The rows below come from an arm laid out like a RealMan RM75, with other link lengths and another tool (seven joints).
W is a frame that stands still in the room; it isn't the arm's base.
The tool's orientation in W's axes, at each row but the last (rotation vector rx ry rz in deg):
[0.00, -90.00, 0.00]
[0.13, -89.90, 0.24]
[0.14, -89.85, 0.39]
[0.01, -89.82, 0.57]
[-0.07, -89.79, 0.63]
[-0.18, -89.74, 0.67]
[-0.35, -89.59, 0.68]
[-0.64, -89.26, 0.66]
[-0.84, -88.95, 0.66]
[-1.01, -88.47, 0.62]
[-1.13, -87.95, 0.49]
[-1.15, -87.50, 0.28]
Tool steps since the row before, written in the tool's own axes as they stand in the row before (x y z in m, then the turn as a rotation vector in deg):
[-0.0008, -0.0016, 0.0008, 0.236, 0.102, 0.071]
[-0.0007, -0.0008, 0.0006, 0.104, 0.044, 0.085]
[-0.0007, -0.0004, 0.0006, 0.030, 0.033, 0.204]
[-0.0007, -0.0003, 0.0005, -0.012, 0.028, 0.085]
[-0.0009, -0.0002, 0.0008, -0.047, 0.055, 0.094]
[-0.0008, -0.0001, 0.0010, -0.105, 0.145, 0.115]
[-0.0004, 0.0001, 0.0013, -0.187, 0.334, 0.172]
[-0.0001, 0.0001, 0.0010, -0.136, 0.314, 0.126]
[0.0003, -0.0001, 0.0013, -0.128, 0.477, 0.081]
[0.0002, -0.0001, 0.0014, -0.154, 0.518, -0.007]
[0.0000, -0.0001, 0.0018, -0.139, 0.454, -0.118]
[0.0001, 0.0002, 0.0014, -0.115, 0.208, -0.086]
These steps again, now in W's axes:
[-0.0008, -0.0016, -0.0008, -0.071, 0.102, 0.236]
[-0.0006, -0.0008, -0.0007, -0.085, 0.044, 0.104]
[-0.0006, -0.0004, -0.0007, -0.204, 0.032, 0.030]
[-0.0005, -0.0003, -0.0007, -0.085, 0.027, -0.012]
[-0.0008, -0.0002, -0.0009, -0.095, 0.054, -0.047]
[-0.0010, -0.0001, -0.0008, -0.116, 0.143, -0.106]
[-0.0013, 0.0001, -0.0004, -0.175, 0.331, -0.190]
[-0.0010, 0.0001, -0.0001, -0.128, 0.312, -0.139]
[-0.0013, -0.0001, 0.0003, -0.082, 0.475, -0.134]
[-0.0014, -0.0001, 0.0002, 0.005, 0.515, -0.164]
[-0.0018, -0.0001, 0.0001, 0.116, 0.451, -0.151]
[-0.0014, 0.0002, 0.0002, 0.083, 0.205, -0.122]

